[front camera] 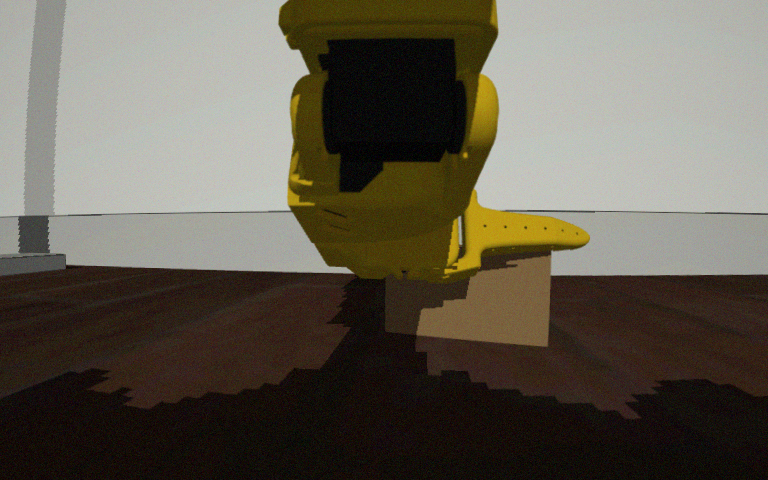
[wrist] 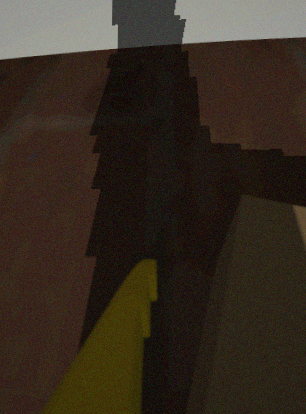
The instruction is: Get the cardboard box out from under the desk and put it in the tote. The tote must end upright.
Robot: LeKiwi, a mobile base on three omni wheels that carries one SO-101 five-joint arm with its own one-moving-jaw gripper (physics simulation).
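Frame: origin at the arm's base, x ahead, y left, z up, level; millimetres.
Where they show: hand, its tool point: [front camera: 381,270] [wrist: 156,274].
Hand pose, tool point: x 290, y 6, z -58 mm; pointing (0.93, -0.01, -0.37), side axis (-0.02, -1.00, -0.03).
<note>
After its pixels a point has its place.
The cardboard box [front camera: 498,308] @(x 226, y -58, z -71 mm) [wrist: 260,310] @(x 276, y -16, z -40 mm) is a plain tan block on the dark wood floor. In the front view it is right of centre, partly hidden behind the gripper and partly in shadow. In the wrist view it fills the lower right, mostly shaded, with a strip of floor between it and the notched fixed jaw. My gripper [front camera: 489,254] [wrist: 148,282] is wide open and empty. Its moving jaw sticks out to the right in the front view and is out of the wrist picture. The tote does not show in either view.
A pale wall [front camera: 651,113] @(x 503, y -378, z 141 mm) [wrist: 250,20] @(x 517, y -86, z -74 mm) stands behind the floor [front camera: 226,339] @(x 225, y 89, z -89 mm) [wrist: 40,200] @(x 346, y 71, z -90 mm). A low grey slab [front camera: 33,263] @(x 463, y 507, z -76 mm) lies at the left edge of the front view, below a grey vertical band on the wall. Dark jagged shadows cross the floor.
</note>
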